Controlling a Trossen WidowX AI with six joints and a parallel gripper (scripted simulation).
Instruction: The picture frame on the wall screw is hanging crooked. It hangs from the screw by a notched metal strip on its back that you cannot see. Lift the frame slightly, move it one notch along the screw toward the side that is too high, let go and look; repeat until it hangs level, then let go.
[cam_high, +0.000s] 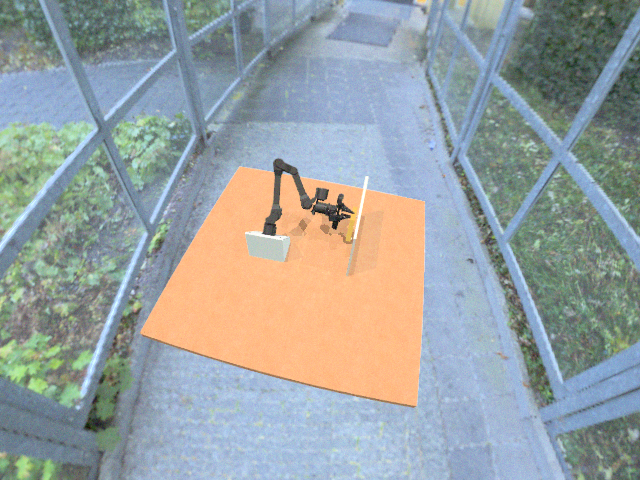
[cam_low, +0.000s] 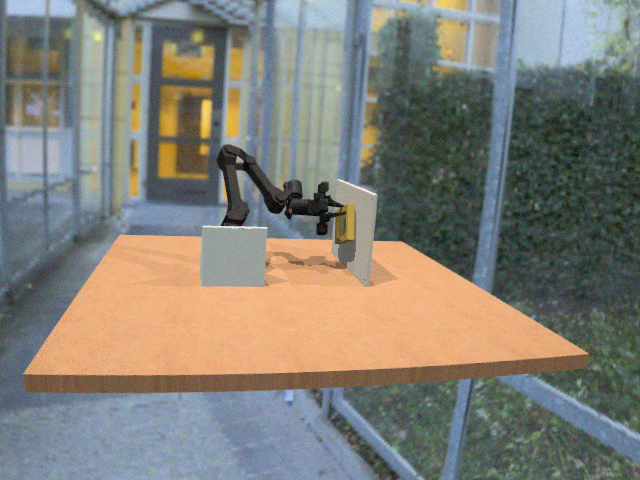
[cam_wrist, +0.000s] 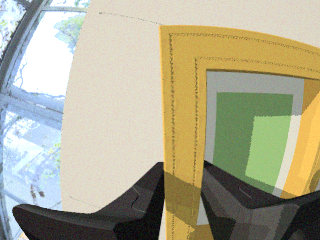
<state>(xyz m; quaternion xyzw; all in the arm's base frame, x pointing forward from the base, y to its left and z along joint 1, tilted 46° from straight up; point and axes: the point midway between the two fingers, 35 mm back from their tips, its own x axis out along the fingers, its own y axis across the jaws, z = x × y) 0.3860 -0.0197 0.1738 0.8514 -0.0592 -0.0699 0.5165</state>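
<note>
Now: gripper tip 5 cm above the picture frame and 1 cm to the left of it.
</note>
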